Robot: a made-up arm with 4 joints. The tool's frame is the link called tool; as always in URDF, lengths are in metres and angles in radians. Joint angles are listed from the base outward.
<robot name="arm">
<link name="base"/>
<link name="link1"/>
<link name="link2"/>
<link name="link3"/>
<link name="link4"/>
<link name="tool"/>
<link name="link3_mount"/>
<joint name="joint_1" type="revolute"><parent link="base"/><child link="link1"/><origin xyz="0.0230 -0.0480 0.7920" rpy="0.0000 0.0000 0.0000"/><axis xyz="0 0 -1"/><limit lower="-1.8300" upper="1.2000"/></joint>
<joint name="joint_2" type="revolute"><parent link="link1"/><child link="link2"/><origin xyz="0.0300 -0.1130 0.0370" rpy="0.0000 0.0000 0.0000"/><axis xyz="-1 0 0"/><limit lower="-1.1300" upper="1.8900"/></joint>
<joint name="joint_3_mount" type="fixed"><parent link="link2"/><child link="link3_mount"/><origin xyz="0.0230 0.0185 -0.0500" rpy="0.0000 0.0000 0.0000"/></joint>
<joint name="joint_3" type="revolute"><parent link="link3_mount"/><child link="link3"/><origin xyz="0.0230 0.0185 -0.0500" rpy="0.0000 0.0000 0.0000"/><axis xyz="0 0 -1"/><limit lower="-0.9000" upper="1.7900"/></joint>
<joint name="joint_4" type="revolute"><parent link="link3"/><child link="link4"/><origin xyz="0.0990 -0.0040 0.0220" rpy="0.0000 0.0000 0.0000"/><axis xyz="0 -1 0"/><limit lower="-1.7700" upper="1.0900"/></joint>
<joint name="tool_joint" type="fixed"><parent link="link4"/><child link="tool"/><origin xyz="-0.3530 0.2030 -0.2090" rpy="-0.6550 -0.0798 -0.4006"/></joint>
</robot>
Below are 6 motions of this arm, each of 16 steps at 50 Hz.
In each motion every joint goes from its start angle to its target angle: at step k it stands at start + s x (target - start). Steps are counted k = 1, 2, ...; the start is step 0. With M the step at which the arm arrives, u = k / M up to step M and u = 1 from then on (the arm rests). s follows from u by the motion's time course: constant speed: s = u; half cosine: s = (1 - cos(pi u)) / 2; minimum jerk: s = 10 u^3 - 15 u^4 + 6 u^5.
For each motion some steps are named. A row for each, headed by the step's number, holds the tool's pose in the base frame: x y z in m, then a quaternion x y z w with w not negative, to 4 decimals.
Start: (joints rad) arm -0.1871 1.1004 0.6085 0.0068
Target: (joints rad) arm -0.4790 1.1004 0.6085 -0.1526
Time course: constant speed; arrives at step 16
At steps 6, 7, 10, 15, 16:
6: 0.0531 -0.2402 0.3942 -0.6595 -0.2148 -0.3832 0.6099
7: 0.0540 -0.2365 0.3949 -0.6580 -0.2160 -0.3786 0.6140
10: 0.0561 -0.2257 0.3971 -0.6536 -0.2195 -0.3645 0.6259
15: 0.0577 -0.2081 0.4014 -0.6466 -0.2250 -0.3399 0.6448
16: 0.0578 -0.2047 0.4023 -0.6453 -0.2260 -0.3348 0.6484

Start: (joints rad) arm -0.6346 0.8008 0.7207 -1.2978
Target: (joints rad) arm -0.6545 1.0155 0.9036 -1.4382
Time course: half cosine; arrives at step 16
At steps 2, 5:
2: -0.0784 0.1940 0.7434 -0.5513 0.3834 -0.2692 0.6904
5: -0.0666 0.2015 0.7375 -0.5454 0.3832 -0.2889 0.6872

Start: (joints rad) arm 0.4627 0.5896 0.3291 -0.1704
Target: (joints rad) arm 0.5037 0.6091 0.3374 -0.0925
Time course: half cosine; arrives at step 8
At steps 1, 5, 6, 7, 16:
1: -0.0805 0.0319 0.4653 -0.5301 0.1847 -0.5163 0.6468
5: -0.0782 0.0155 0.4486 -0.5379 0.1660 -0.5282 0.6357
6: -0.0777 0.0113 0.4446 -0.5399 0.1614 -0.5310 0.6328
7: -0.0774 0.0084 0.4419 -0.5413 0.1583 -0.5329 0.6309
16: -0.0773 0.0074 0.4410 -0.5418 0.1572 -0.5335 0.6302

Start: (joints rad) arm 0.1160 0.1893 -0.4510 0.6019
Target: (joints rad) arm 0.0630 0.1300 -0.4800 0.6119
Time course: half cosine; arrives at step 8
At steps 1, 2, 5, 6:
1: -0.0554 -0.0552 0.3524 -0.2896 -0.2881 -0.1041 0.9068
2: -0.0551 -0.0529 0.3530 -0.2851 -0.2895 -0.1011 0.9081
5: -0.0543 -0.0415 0.3557 -0.2626 -0.2966 -0.0863 0.9141
6: -0.0543 -0.0380 0.3566 -0.2558 -0.2986 -0.0819 0.9158

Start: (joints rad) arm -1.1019 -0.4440 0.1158 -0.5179
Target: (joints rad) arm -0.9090 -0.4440 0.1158 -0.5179
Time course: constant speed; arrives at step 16
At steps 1, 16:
1: -0.2230 -0.1566 0.8686 -0.2861 0.1917 0.4017 0.8485
16: -0.2385 -0.1106 0.8686 -0.2676 0.2168 0.3235 0.8813

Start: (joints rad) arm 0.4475 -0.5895 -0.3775 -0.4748
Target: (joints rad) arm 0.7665 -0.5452 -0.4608 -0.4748
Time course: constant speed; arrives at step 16
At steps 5, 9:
5: -0.2096 0.1231 0.7964 -0.0875 0.1720 -0.1609 0.9679
9: -0.2002 0.1363 0.7908 -0.0893 0.1718 -0.1924 0.9620

